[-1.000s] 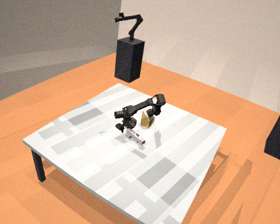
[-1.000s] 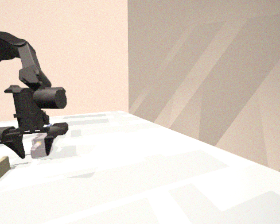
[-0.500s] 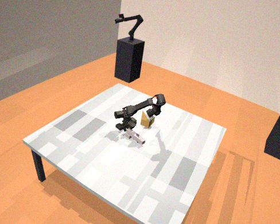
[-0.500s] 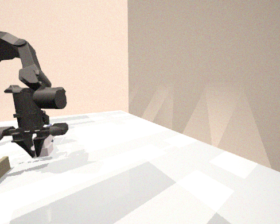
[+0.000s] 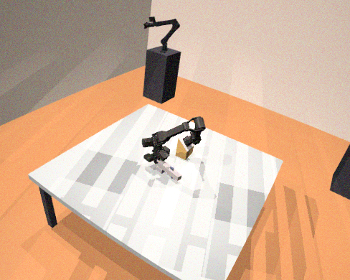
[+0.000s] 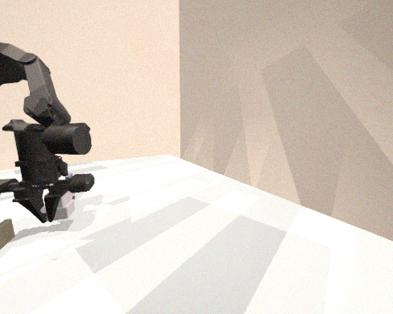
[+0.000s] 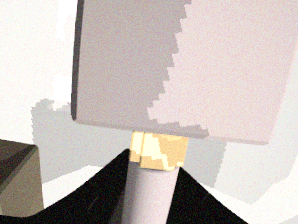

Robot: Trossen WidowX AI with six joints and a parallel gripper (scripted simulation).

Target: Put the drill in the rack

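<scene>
Right now the drill is 10 mm ahead of my gripper tip, 50 mm to the left of it and 30 mm above it. Round my gripper tip: blue key (30 mm ahead, 140 mm to the left, 40 mm above); then rack (80 mm behind, 30 mm to the right).
</scene>
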